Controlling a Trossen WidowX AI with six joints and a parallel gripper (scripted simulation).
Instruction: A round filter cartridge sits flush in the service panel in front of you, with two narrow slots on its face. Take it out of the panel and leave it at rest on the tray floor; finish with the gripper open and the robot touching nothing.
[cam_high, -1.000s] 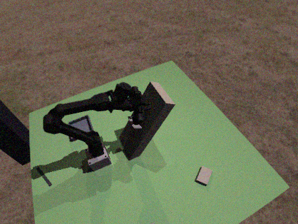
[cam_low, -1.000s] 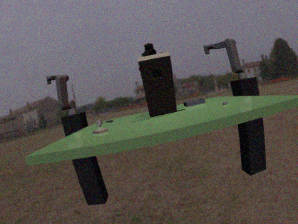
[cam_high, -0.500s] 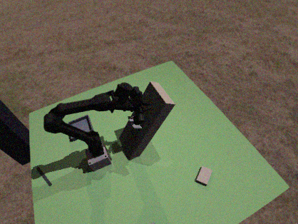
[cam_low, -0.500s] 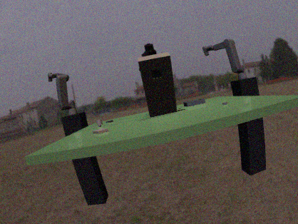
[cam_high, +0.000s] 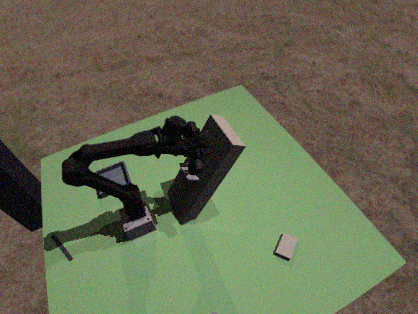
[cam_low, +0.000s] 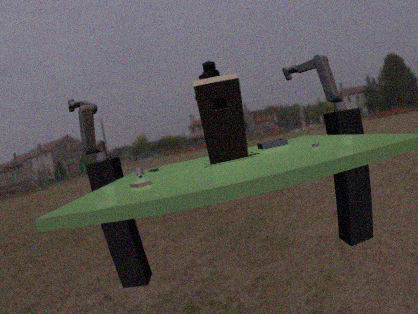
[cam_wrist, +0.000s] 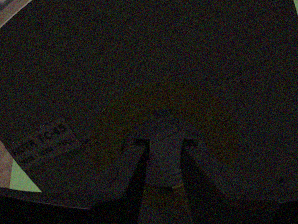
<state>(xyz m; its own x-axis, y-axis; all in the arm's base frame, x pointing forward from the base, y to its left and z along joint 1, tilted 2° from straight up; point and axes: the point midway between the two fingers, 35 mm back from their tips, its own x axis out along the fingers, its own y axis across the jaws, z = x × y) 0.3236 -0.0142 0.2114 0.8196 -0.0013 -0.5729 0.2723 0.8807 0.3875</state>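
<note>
Right now my gripper tip is 1 cm short of the round filter cartridge and 1 cm above it. Also, from my gripper tip: small tan block: 37 cm to the right, 27 cm below, 12 cm ahead; then grey framed box: 41 cm behind, 29 cm to the left, 27 cm below.
</note>
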